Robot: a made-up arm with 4 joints.
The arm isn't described. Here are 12 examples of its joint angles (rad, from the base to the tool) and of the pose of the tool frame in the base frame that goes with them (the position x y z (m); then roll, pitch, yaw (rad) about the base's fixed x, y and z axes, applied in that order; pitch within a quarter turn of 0, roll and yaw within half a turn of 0).
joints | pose
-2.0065 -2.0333 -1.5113 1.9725 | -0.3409 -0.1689 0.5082 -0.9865 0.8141 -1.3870
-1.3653 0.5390 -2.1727 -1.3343 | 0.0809 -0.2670 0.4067 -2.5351 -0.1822 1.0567
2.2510 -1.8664 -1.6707 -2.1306 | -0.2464 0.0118 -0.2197 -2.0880 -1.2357 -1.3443
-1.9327 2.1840 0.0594 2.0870 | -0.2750 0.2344 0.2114 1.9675 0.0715 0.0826
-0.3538 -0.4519 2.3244 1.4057 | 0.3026 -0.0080 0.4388 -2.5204 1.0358 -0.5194
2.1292 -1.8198 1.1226 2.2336 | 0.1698 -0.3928 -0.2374 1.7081 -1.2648 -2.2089
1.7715 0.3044 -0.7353 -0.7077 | 0.0807 -0.1678 -0.0996 -0.7399 -0.8646 -0.4637
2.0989 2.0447 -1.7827 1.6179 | 0.0105 0.1289 0.3030 -1.9315 0.6574 1.7814
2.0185 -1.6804 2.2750 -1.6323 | 0.3415 -0.0947 -0.1501 -1.1987 0.2121 2.2786
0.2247 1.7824 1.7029 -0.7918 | -0.3761 0.1666 0.1142 -1.7248 -1.0068 -1.6756
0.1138 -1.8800 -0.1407 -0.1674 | -0.0308 0.2246 -0.0732 0.1551 0.1360 1.7155
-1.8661 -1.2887 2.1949 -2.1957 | 0.4110 -0.0868 0.4147 1.0655 0.6471 -2.4570
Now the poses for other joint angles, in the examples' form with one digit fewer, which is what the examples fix.
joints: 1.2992 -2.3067 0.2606 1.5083
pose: -0.080 -0.070 -0.352 1.053 -0.535 -2.646
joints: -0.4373 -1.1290 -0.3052 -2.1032
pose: -0.135 0.452 0.219 0.128 0.616 -0.871
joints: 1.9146 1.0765 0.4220 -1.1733
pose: -0.033 -0.274 0.200 2.210 -0.606 2.315
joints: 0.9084 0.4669 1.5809 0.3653
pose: -0.066 -0.051 0.370 -2.367 -0.115 -0.577
